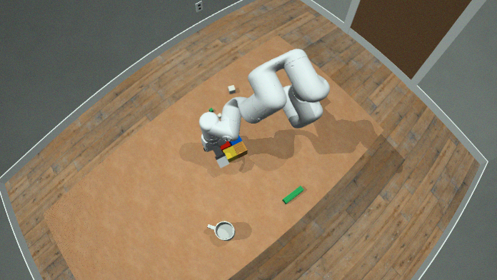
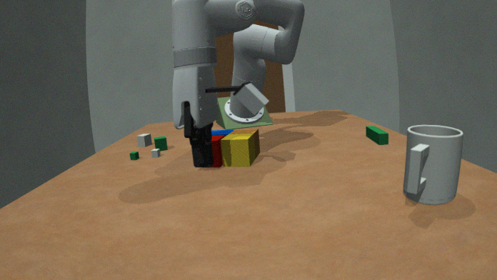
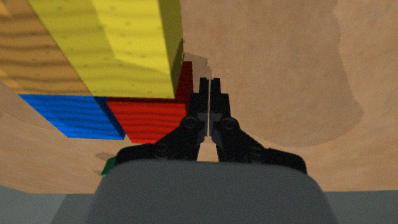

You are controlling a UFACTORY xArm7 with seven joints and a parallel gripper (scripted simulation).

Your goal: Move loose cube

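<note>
Right now my hand is 40 mm past the red cube and 10 mm to the right of it. The rest, counted from my hand: yellow cube (60 mm to the left, 20 mm behind); then orange cube (80 mm to the left, 70 mm behind); then blue cube (90 mm behind, 40 mm to the left).
</note>
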